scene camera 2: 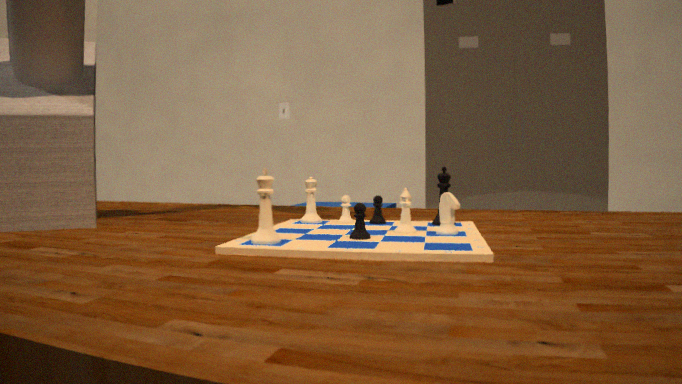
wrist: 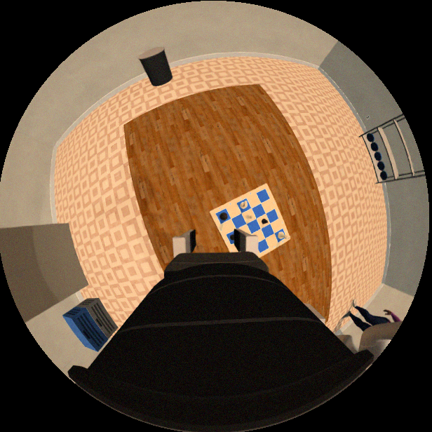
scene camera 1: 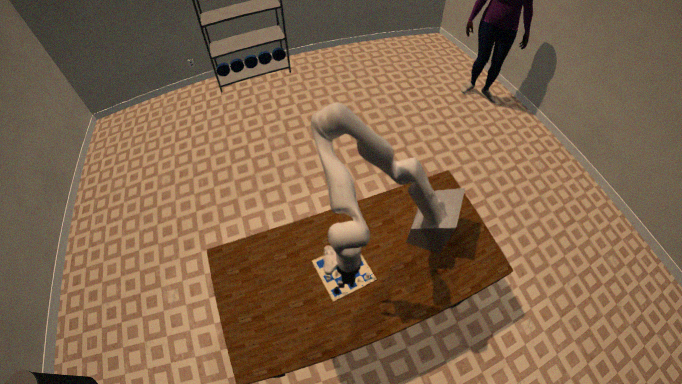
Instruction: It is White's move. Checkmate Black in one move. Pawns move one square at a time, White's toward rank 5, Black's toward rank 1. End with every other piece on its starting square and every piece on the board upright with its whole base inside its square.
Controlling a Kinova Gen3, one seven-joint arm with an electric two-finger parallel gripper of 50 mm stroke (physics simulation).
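Places are measured from the arm's base along level axes (x right, y down, z ahead), in millimetres.
Pixels of known places: gripper, fingertip midpoint: (scene camera 1: 341,279); arm's base, link origin: (scene camera 2: 49,71) (scene camera 1: 436,216).
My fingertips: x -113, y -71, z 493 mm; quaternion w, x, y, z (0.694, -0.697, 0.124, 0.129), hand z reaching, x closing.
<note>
Ahead of a thing's pixels: the offset from my fingertips to its top centre. Level surfaces: height alone.
The chessboard {dy +267, dx +119, dz -59 mm} (scene camera 1: 325,281) (scene camera 2: 350,256) (wrist: 278,215) holds upright pieces. In scene camera 2, the white king {dy +204, dx +203, dz -128 mm} (scene camera 2: 265,215) stands at the near left corner, and the white queen {dy +214, dx +47, dz -142 mm} (scene camera 2: 311,202) at the far left. A white pawn {dy +236, dx +48, dz -100 mm} (scene camera 2: 345,210) and a black pawn {dy +236, dx +40, dz -65 mm} (scene camera 2: 377,211) stand at the back. Another black pawn {dy +236, dx +158, dz -57 mm} (scene camera 2: 359,224) is nearer. The white bishop {dy +224, dx +114, dz -22 mm} (scene camera 2: 405,215) is right of centre. The white knight {dy +228, dx +111, dz +19 mm} (scene camera 2: 447,216) (wrist: 243,204) stands before the black king {dy +204, dx +37, dz +9 mm} (scene camera 2: 443,185) (wrist: 223,216). My gripper (wrist: 214,237) (scene camera 1: 346,281) is open and empty, above the board's edge; its finger hides some pieces.
The board lies on the wooden table {dy +273 mm} (scene camera 1: 275,300) (scene camera 2: 200,300) (wrist: 190,165). The arm's pedestal (scene camera 1: 452,207) stands at the table's right in scene camera 1. A shelf rack (scene camera 1: 245,44), a person (scene camera 1: 500,30) and a dark bin (wrist: 157,67) are beyond the table.
</note>
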